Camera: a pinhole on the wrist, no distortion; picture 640 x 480 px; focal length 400.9 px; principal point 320.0 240.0 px. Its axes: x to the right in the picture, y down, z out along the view. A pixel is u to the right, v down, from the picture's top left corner.
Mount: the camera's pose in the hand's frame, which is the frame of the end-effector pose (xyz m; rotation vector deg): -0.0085 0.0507 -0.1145 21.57 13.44 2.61
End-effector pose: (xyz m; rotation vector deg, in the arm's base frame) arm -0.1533 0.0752 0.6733 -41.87 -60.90 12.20
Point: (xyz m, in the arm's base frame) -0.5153 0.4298 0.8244
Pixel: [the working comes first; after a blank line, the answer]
In the camera's frame: -0.0204 0.2798 0.5693

306 437
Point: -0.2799 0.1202 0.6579
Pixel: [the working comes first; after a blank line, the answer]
In the camera's frame: -0.0960 0.0602 0.2156

142 352
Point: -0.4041 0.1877 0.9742
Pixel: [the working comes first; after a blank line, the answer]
In the camera's frame: 0.0335 -0.0181 0.5273

345 226
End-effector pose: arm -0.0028 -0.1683 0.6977 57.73 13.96 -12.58
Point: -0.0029 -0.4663 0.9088
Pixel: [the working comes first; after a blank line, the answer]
In the camera's frame: -0.1408 0.1440 0.4349

190 373
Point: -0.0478 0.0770 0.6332
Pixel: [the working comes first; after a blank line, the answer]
In the camera's frame: -0.0010 -0.0388 -0.1309

behind the camera
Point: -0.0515 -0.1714 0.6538
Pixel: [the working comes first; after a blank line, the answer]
In the camera's frame: -0.0522 -0.0615 0.1120

133 20
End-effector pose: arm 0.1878 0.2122 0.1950 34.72 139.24 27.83
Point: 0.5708 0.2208 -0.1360
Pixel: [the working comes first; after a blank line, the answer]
In the camera's frame: -0.2531 0.1496 0.5463

134 350
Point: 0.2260 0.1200 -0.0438
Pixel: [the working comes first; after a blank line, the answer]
In the camera's frame: -0.0473 -0.0988 0.3634

268 131
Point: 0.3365 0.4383 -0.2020
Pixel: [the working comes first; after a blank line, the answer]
In the camera's frame: 0.0689 0.2033 0.5472

370 389
